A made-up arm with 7 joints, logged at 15 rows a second.
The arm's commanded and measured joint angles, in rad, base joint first. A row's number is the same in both.
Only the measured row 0 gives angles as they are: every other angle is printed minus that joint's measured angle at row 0.
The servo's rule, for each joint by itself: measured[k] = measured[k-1] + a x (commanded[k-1-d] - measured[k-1]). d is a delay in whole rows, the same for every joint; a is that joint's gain. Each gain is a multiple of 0.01, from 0.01 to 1. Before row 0 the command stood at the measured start. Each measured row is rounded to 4 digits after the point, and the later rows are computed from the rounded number. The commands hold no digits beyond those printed.
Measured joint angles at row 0:
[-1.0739 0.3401 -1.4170 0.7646 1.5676 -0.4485 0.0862]
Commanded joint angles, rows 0 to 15:
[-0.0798 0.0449 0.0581 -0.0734 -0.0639 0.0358 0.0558]
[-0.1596 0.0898 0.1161 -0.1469 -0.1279 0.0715 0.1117]
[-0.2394 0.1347 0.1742 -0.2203 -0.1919 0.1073 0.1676]
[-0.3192 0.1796 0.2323 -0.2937 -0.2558 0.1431 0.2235]
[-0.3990 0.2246 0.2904 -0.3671 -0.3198 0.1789 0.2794]
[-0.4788 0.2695 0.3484 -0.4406 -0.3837 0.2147 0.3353]
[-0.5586 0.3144 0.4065 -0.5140 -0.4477 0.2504 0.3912]
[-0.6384 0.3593 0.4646 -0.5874 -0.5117 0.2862 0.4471]
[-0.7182 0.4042 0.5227 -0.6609 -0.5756 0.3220 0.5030]
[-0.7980 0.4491 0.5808 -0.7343 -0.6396 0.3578 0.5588]
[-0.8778 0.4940 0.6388 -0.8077 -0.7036 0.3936 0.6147]
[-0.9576 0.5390 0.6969 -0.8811 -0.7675 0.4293 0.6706]
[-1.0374 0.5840 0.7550 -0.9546 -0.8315 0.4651 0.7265]
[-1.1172 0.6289 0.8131 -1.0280 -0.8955 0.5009 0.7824]
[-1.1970 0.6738 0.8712 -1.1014 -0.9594 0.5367 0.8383]
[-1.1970 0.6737 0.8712 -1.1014 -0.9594 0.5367 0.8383]
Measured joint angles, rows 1 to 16:
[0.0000 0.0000 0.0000 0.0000 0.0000 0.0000 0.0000]
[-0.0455 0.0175 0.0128 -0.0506 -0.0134 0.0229 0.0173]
[-0.1105 0.0457 0.0355 -0.1170 -0.0374 0.0540 0.0466]
[-0.1840 0.0804 0.0660 -0.1883 -0.0698 0.0881 0.0841]
[-0.2611 0.1191 0.1026 -0.2610 -0.1089 0.1233 0.1273]
[-0.3397 0.1602 0.1439 -0.3342 -0.1532 0.1589 0.1745]
[-0.4190 0.2028 0.1889 -0.4076 -0.2016 0.1946 0.2243]
[-0.4986 0.2463 0.2368 -0.4810 -0.2533 0.2303 0.2760]
[-0.5783 0.2904 0.2869 -0.5544 -0.3076 0.2661 0.3290]
[-0.6580 0.3348 0.3388 -0.6279 -0.3639 0.3019 0.3829]
[-0.7378 0.3794 0.3920 -0.7013 -0.4218 0.3377 0.4374]
[-0.8176 0.4241 0.4463 -0.7747 -0.4810 0.3735 0.4924]
[-0.8974 0.4689 0.5014 -0.8481 -0.5412 0.4092 0.5476]
[-0.9772 0.5138 0.5572 -0.9216 -0.6022 0.4450 0.6031]
[-1.0570 0.5587 0.6135 -0.9950 -0.6638 0.4808 0.6587]
[-1.1368 0.6036 0.6702 -1.0684 -0.7259 0.5166 0.7144]
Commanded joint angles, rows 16 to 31:
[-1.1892 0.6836 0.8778 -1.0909 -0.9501 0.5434 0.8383]
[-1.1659 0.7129 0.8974 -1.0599 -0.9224 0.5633 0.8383]
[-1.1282 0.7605 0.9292 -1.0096 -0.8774 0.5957 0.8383]
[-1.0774 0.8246 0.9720 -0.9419 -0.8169 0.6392 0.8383]
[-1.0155 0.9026 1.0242 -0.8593 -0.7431 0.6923 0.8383]
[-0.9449 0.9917 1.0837 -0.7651 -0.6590 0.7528 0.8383]
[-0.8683 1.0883 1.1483 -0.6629 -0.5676 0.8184 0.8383]
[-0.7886 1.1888 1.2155 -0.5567 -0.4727 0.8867 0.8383]
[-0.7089 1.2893 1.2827 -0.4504 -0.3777 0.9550 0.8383]
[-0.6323 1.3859 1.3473 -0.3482 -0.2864 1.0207 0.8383]
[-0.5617 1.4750 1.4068 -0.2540 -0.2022 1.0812 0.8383]
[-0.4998 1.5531 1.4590 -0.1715 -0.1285 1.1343 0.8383]
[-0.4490 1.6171 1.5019 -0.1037 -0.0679 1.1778 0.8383]
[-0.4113 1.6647 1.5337 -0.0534 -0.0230 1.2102 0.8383]
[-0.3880 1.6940 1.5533 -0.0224 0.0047 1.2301 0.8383]
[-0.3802 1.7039 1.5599 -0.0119 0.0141 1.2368 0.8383]
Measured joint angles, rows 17 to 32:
[-1.1711 0.6309 0.7144 -1.0912 -0.7749 0.5295 0.7528]
[-1.1814 0.6515 0.7503 -1.0910 -0.8117 0.5384 0.7793]
[-1.1726 0.6754 0.7827 -1.0695 -0.8349 0.5543 0.7976]
[-1.1473 0.7086 0.8149 -1.0282 -0.8438 0.5808 0.8102]
[-1.1075 0.7538 0.8495 -0.9687 -0.8382 0.6182 0.8189]
[-1.0551 0.8118 0.8879 -0.8932 -0.8182 0.6656 0.8249]
[-0.9923 0.8820 0.9310 -0.8048 -0.7848 0.7214 0.8291]
[-0.9216 0.9625 0.9788 -0.7069 -0.7392 0.7835 0.8320]
[-0.8458 1.0508 1.0309 -0.6033 -0.6832 0.8495 0.8340]
[-0.7678 1.1438 1.0863 -0.4978 -0.6190 0.9170 0.8353]
[-0.6906 1.2382 1.1437 -0.3946 -0.5492 0.9834 0.8362]
[-0.6171 1.3306 1.2016 -0.2976 -0.4763 1.0460 0.8369]
[-0.5502 1.4174 1.2582 -0.2106 -0.4033 1.1025 0.8373]
[-0.4925 1.4953 1.3118 -0.1368 -0.3329 1.1507 0.8376]
[-0.4462 1.5614 1.3606 -0.0793 -0.2678 1.1888 0.8378]
[-0.4130 1.6131 1.4030 -0.0400 -0.2106 1.2152 0.8380]

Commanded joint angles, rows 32 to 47:
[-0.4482 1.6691 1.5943 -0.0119 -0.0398 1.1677 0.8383]
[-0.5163 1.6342 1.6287 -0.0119 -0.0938 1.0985 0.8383]
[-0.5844 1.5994 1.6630 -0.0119 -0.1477 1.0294 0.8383]
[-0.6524 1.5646 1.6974 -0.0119 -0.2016 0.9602 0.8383]
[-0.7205 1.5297 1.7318 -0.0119 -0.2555 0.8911 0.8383]
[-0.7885 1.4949 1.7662 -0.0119 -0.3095 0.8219 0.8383]
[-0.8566 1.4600 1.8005 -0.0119 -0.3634 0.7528 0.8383]
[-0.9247 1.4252 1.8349 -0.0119 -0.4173 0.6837 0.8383]
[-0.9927 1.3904 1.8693 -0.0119 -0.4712 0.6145 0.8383]
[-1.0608 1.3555 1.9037 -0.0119 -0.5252 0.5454 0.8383]
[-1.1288 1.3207 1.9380 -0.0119 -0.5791 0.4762 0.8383]
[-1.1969 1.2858 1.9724 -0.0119 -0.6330 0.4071 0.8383]
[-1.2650 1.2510 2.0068 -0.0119 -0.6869 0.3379 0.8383]
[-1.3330 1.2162 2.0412 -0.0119 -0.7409 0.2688 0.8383]
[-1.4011 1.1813 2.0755 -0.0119 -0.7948 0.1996 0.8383]
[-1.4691 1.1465 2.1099 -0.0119 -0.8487 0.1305 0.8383]
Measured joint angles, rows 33 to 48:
[-0.3943 1.6485 1.4375 -0.0206 -0.1634 1.2290 0.8381]
[-0.4250 1.6565 1.4720 -0.0146 -0.1374 1.1898 0.8382]
[-0.4770 1.6478 1.5065 -0.0127 -0.1282 1.1314 0.8382]
[-0.5382 1.6289 1.5409 -0.0121 -0.1323 1.0661 0.8382]
[-0.6033 1.6038 1.5753 -0.0120 -0.1469 0.9983 0.8382]
[-0.6701 1.5749 1.6097 -0.0119 -0.1697 0.9297 0.8382]
[-0.7376 1.5437 1.6441 -0.0119 -0.1991 0.8607 0.8382]
[-0.8054 1.5111 1.6785 -0.0119 -0.2336 0.7916 0.8382]
[-0.8734 1.4776 1.7129 -0.0119 -0.2722 0.7225 0.8382]
[-0.9414 1.4436 1.7473 -0.0119 -0.3140 0.6534 0.8382]
[-1.0095 1.4092 1.7817 -0.0119 -0.3584 0.5843 0.8382]
[-1.0775 1.3747 1.8161 -0.0119 -0.4047 0.5151 0.8382]
[-1.1456 1.3400 1.8505 -0.0119 -0.4526 0.4460 0.8382]
[-1.2137 1.3053 1.8849 -0.0119 -0.5018 0.3768 0.8382]
[-1.2817 1.2706 1.9193 -0.0119 -0.5520 0.3077 0.8382]
[-1.3498 1.2358 1.9537 -0.0119 -0.6030 0.2385 0.8382]

